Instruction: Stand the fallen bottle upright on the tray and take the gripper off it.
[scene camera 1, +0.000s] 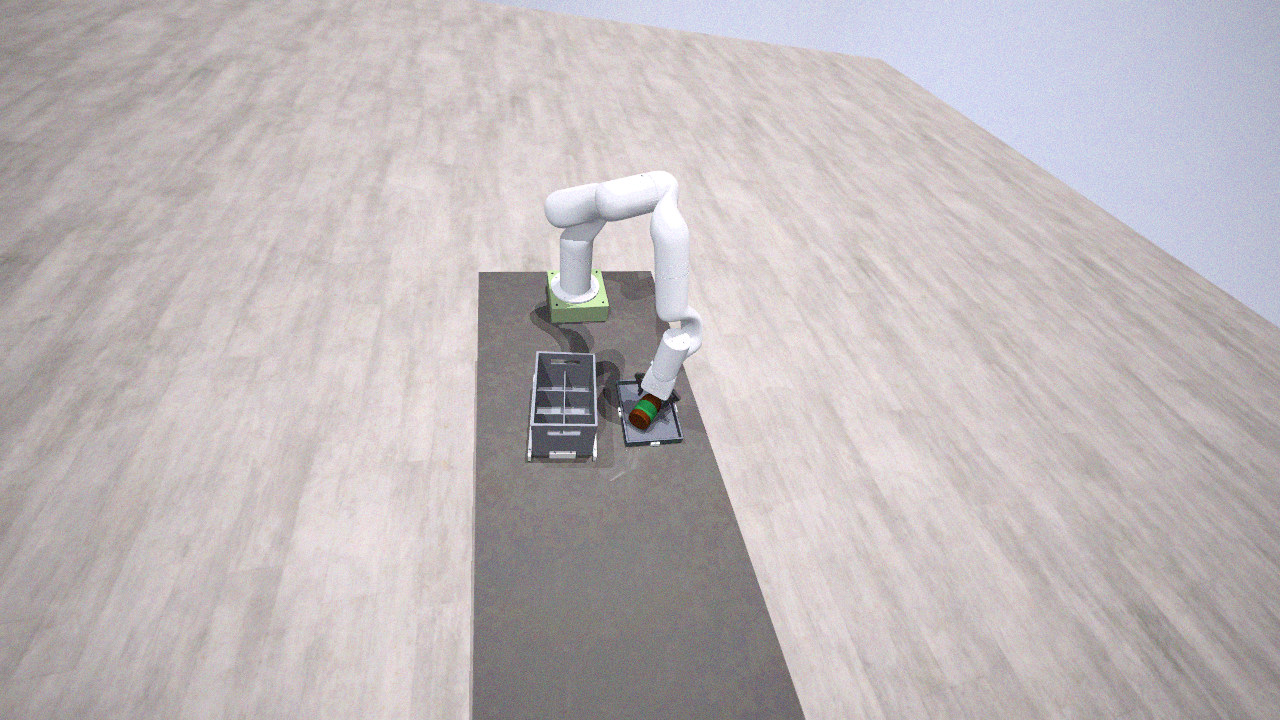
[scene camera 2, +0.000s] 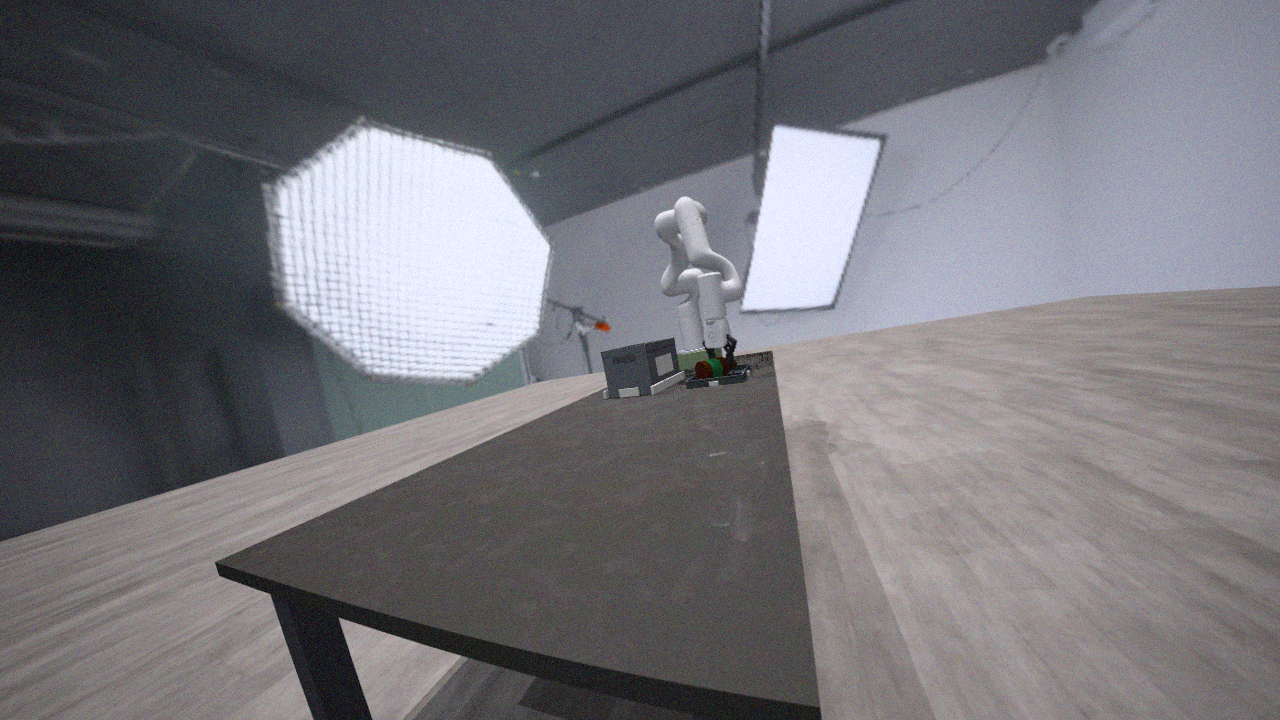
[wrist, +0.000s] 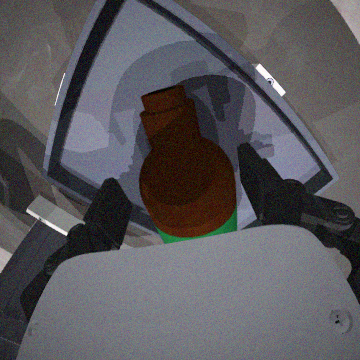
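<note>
A brown bottle (wrist: 186, 182) is there for me to see. I also see my gripper (scene camera 1: 652, 399), and it appears in the wrist view (wrist: 177, 178) too.
</note>
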